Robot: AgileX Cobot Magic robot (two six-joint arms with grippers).
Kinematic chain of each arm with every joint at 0, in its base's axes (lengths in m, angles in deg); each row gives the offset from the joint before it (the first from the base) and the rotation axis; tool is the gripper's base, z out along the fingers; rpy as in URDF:
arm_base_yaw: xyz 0 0 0.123 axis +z
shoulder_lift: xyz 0 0 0 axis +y
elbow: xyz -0.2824 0 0.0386 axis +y
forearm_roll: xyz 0.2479 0 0.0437 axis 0.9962 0 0.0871
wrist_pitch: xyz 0 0 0 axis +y
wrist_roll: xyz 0.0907 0 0.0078 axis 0.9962 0 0.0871
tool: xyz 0 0 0 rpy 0 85 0
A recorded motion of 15 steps. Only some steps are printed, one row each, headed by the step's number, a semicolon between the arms.
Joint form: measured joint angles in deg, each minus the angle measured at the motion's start. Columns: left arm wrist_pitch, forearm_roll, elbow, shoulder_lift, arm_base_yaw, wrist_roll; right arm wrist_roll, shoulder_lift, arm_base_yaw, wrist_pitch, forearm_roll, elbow.
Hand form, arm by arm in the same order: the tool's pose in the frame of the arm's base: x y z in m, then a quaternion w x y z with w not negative. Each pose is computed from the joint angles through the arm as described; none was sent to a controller.
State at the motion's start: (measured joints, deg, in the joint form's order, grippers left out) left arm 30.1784 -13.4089 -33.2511 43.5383 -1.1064 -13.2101; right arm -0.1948 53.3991 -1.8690 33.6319 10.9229 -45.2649
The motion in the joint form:
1: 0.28 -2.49 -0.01 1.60 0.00 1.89; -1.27 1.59 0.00 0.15 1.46 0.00
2: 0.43 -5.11 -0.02 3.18 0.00 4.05; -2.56 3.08 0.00 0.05 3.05 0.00
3: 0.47 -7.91 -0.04 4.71 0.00 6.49; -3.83 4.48 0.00 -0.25 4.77 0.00
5: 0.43 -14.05 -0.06 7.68 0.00 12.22; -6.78 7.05 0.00 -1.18 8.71 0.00
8: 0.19 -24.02 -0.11 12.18 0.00 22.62; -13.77 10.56 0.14 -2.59 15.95 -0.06
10: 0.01 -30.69 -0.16 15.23 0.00 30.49; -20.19 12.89 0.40 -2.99 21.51 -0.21
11: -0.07 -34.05 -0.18 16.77 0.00 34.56; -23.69 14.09 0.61 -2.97 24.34 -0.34
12: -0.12 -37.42 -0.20 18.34 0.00 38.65; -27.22 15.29 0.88 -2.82 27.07 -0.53
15: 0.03 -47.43 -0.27 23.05 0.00 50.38; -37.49 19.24 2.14 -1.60 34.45 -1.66
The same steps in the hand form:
1: 0.1520 -0.0156 0.2886 0.42421 -0.15447 0.87736 -0.16257; 0.1928 0.0046 0.3220 0.43438 0.05785 0.89527 0.08035
2: 0.1564 -0.0178 0.2848 0.41082 -0.15215 0.88253 -0.17096; 0.1981 0.0058 0.3174 0.42415 0.05618 0.89966 0.08693
3: 0.1607 -0.0200 0.2814 0.39927 -0.14879 0.88663 -0.17982; 0.2032 0.0070 0.3132 0.41624 0.05561 0.90263 0.09435
5: 0.1692 -0.0247 0.2750 0.37977 -0.13911 0.89273 -0.19862; 0.2128 0.0095 0.3060 0.40552 0.05473 0.90572 0.11063
8: 0.1821 -0.0316 0.2658 0.35882 -0.11792 0.89799 -0.22573; 0.2259 0.0145 0.2967 0.39681 0.04112 0.90708 0.13436
10: 0.1909 -0.0356 0.2596 0.35015 -0.09925 0.89988 -0.24035; 0.2342 0.0189 0.2907 0.39165 0.02150 0.90759 0.14978
11: 0.1953 -0.0375 0.2563 0.34698 -0.08983 0.90026 -0.24710; 0.2382 0.0216 0.2877 0.38866 0.00905 0.90778 0.15750
12: 0.1998 -0.0393 0.2529 0.34416 -0.08086 0.90037 -0.25367; 0.2422 0.0246 0.2849 0.38568 -0.00478 0.90774 0.16502
15: 0.2128 -0.0442 0.2421 0.33700 -0.05992 0.89882 -0.27378; 0.2548 0.0356 0.2768 0.37479 -0.05310 0.90629 0.18801

